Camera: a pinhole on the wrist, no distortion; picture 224 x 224 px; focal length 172.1 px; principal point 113.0 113.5 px. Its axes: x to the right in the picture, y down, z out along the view. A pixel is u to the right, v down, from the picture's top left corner.
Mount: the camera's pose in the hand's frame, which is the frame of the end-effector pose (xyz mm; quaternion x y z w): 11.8 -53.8 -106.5 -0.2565 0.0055 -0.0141 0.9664
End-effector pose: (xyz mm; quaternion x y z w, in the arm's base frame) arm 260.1 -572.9 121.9 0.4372 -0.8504 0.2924 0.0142
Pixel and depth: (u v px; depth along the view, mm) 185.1 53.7 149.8
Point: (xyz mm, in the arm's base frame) 244.6 -665.7 115.3
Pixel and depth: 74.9 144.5 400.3
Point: 191.8 -534.1 -169.2
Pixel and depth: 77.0 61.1 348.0
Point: 331.3 -644.5 -114.0
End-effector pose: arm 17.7 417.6 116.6 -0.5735 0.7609 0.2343 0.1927
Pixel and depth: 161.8 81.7 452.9
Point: -104.1 514.4 -220.3
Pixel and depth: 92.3 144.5 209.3
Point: -58.9 476.5 86.6
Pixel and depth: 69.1 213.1 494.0
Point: -378.2 702.1 84.2
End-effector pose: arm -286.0 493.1 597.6 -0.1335 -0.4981 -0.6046 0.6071
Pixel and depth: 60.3 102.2 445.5
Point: -263.9 823.3 710.1
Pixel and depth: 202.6 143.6 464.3
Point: -251.5 585.8 1024.7
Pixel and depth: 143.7 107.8 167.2
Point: -294.2 503.4 661.3
